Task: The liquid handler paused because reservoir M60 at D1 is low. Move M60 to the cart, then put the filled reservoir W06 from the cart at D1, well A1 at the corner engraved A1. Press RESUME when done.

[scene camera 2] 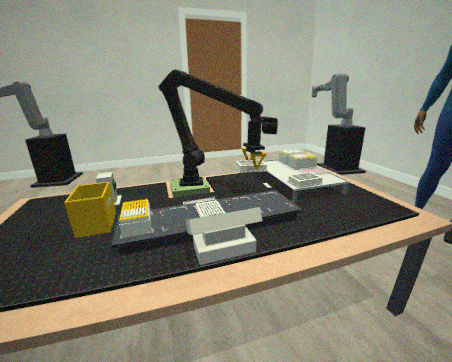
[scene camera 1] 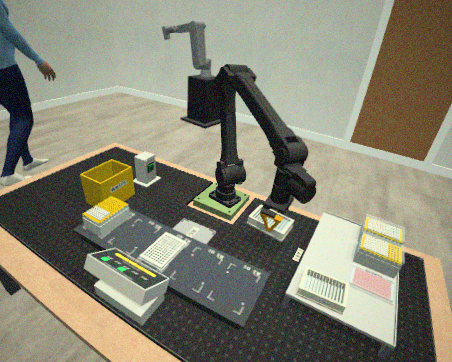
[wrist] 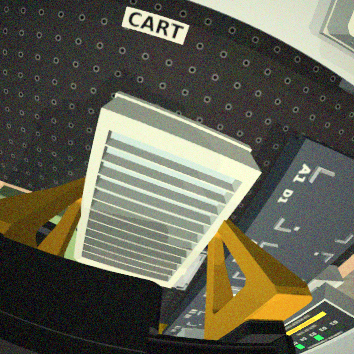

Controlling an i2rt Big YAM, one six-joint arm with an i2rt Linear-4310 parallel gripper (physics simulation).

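Places are measured from the arm's base along level axes (x left, y up, z ahead), in centimetres.
Pixels of known places: gripper, fingertip midpoint: (scene camera 2: 252, 165) (scene camera 1: 272, 223) (wrist: 152, 201); arm's base at its link origin: (scene camera 2: 191, 183) (scene camera 1: 224, 198).
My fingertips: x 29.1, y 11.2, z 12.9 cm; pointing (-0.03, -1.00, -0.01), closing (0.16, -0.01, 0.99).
Observation:
Ahead of a thing's pixels: the offset from my fingertips to its top centre. "spot": to the spot under its first point. Level surfaces: height alone.
My gripper (scene camera 1: 271, 223) (scene camera 2: 254, 161) (wrist: 152, 201) is shut on a white reservoir @[dx -0.9, dy +1.9, dz +0.0 cm] (scene camera 1: 257, 220) (scene camera 2: 244, 165) (wrist: 150, 175), gripping its long sides, between the arm's base and the cart. Pale blue shows in its channels; its label is not readable. Another reservoir @[dx +22.2, dy -3.7, dz +9.0 cm] (scene camera 1: 322, 290) (scene camera 2: 306, 178) sits on the near-left part of the white cart @[spot: dx +15.0, dy -6.8, dz -9.0 cm] (scene camera 1: 320, 245) (scene camera 2: 280, 172). The dark deck @[dy -8.0 cm] (scene camera 1: 220, 280) (wrist: 310, 210) has D1 at its cart end, with no reservoir; the engraved A1 shows in the wrist view. The panel @[spot: dx -18.2, dy -0.3, dz +42.0 cm] (scene camera 1: 127, 270) (scene camera 2: 225, 222) (wrist: 320, 325) has green lights and a yellow bar.
Yellow tip racks @[dx +31.9, dy +0.2, dz -14.2 cm] (scene camera 1: 382, 247) and a pink plate @[dx +33.2, dy -5.4, dz -3.5 cm] (scene camera 1: 372, 283) are on the cart. A white plate @[dx -22.2, dy -6.6, dz +27.0 cm] (scene camera 1: 164, 250) and a tip rack @[dx -46.6, dy -1.5, dz +31.3 cm] (scene camera 1: 106, 216) are on the deck. A yellow waste bin @[dx -65.0, dy +0.7, dz +19.5 cm] (scene camera 1: 107, 182) and a white device @[dx -66.4, dy +0.2, dz -0.1 cm] (scene camera 1: 145, 169) stand at the far end.

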